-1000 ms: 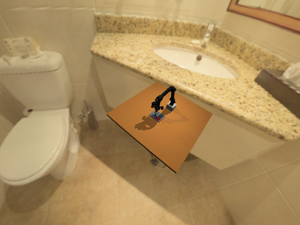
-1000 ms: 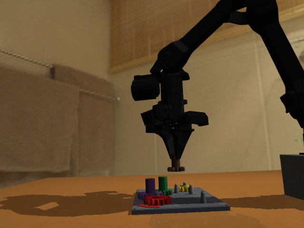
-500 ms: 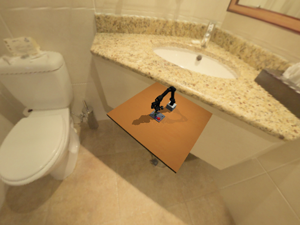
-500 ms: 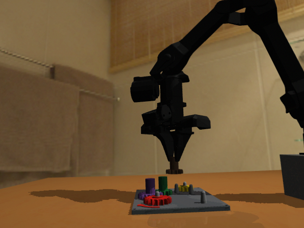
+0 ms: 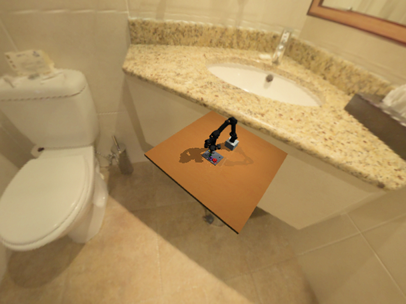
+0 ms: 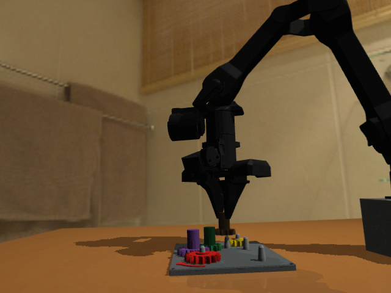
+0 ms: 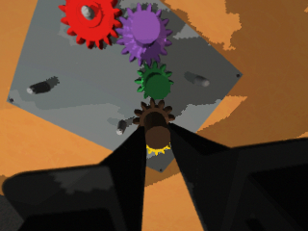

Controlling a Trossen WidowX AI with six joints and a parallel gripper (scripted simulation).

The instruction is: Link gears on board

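Right now my gripper tip is 3 cm short of the green gear, 1 cm to the right of it and 4 cm above it. Also, from my gripper tip: yellow gear (3 cm behind, 2 cm to the right, 4 cm below); purple gear (7 cm ahead, 3 cm to the left, 4 cm below); brown gear (1 cm below).
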